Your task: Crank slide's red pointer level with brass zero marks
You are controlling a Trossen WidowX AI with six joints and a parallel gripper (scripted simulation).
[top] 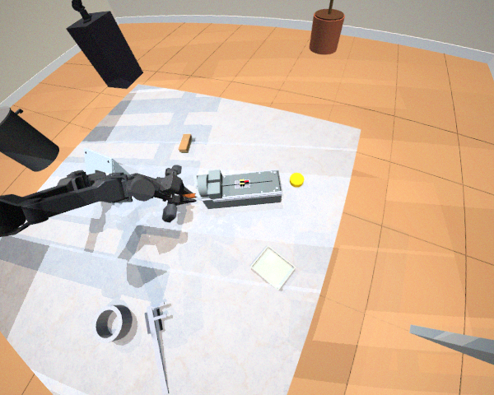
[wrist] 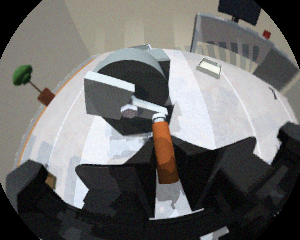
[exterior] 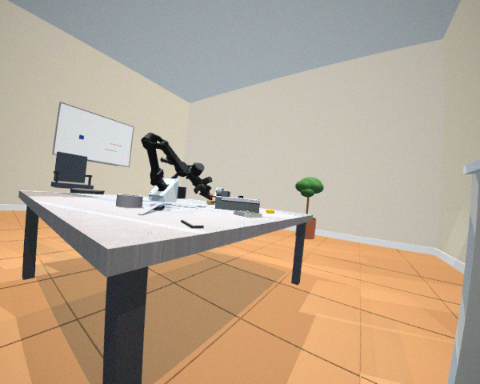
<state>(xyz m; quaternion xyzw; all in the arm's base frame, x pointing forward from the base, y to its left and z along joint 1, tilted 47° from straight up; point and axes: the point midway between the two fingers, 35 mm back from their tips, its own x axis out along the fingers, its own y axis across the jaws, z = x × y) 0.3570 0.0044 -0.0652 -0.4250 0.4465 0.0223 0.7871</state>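
Right now the orange-brown crank handle is 2 cm behind my gripper tip, 2 cm above it and 1 cm to the right of it. Also, from my gripper tip: tan block 24 cm to the left, 19 cm behind, 3 cm below; then pale square tile 31 cm ahead, 12 cm to the right, 4 cm below; then red pointer 15 cm ahead, 10 cm to the left, 3 cm above.
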